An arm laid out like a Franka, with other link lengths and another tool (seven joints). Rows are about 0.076 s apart.
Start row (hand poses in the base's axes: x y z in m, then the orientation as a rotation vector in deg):
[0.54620, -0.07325, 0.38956, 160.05, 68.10, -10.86]
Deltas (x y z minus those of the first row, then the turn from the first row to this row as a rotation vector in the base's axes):
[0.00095, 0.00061, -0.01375, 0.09, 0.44, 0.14]
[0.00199, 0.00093, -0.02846, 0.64, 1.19, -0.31]
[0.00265, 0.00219, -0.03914, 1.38, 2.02, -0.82]
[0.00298, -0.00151, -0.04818, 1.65, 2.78, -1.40]
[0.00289, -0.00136, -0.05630, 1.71, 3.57, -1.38]
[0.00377, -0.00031, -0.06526, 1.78, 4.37, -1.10]
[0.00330, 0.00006, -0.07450, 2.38, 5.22, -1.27]
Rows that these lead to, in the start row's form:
[0.54715, -0.07264, 0.37581, 160.14, 68.43, -11.43]
[0.54819, -0.07232, 0.36110, 161.08, 68.20, -12.23]
[0.54885, -0.07106, 0.35042, 162.23, 67.98, -13.07]
[0.54918, -0.07476, 0.34138, 163.00, 67.45, -14.06]
[0.54909, -0.07461, 0.33326, 163.21, 67.66, -15.17]
[0.54997, -0.07356, 0.32430, 163.25, 68.24, -16.27]
[0.54950, -0.07319, 0.31506, 164.05, 68.43, -17.21]

